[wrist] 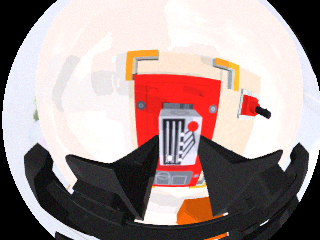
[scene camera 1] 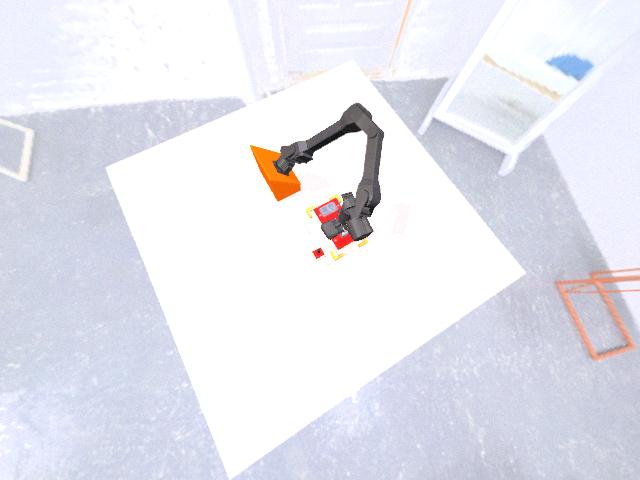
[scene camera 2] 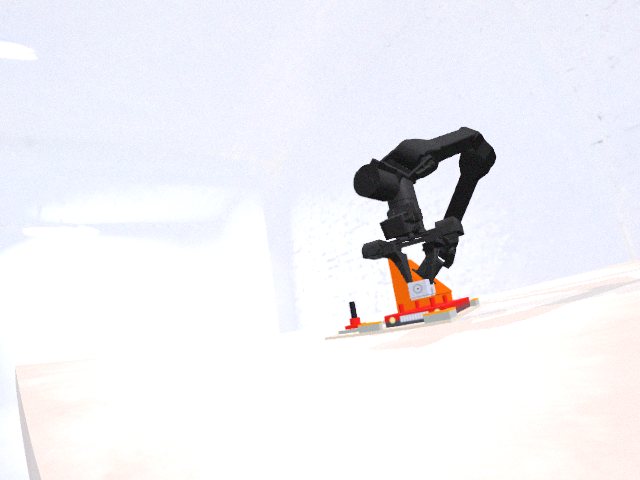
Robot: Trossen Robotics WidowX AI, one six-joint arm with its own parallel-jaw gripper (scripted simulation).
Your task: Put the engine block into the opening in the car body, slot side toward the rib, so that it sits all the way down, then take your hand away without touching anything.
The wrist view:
gripper: 178,139
engine block: 180,129, held by the gripper
car body: 152,92
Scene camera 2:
gripper: 421,286
car body: 409,317
